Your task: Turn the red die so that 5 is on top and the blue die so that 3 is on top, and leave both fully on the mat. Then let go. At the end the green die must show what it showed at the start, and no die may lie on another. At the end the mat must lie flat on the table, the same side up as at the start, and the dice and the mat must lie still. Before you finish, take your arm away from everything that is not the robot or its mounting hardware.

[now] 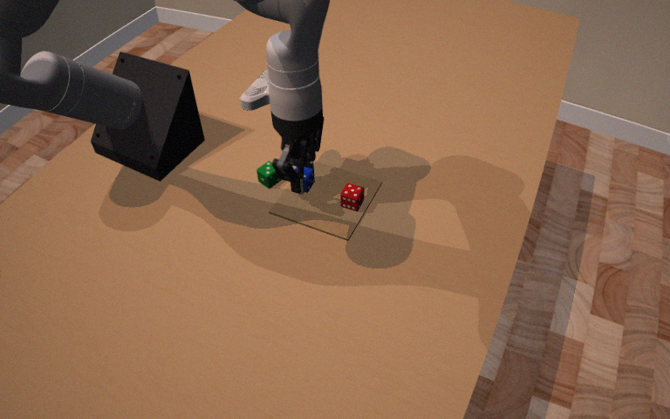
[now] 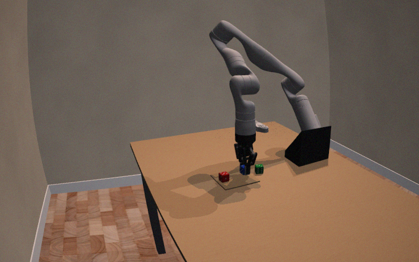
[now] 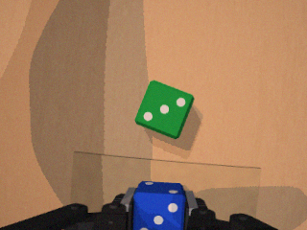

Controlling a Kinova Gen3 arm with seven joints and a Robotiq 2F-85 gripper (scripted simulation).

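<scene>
The thin tan mat is 4 cm ahead of my hand, 1 cm to the left of it and 3 cm below it. Also, from my hand: blue die (right at my hand); red die (9 cm ahead, 2 cm to the left, 1 cm below); green die (6 cm behind, 1 cm to the right, 2 cm below).
</scene>
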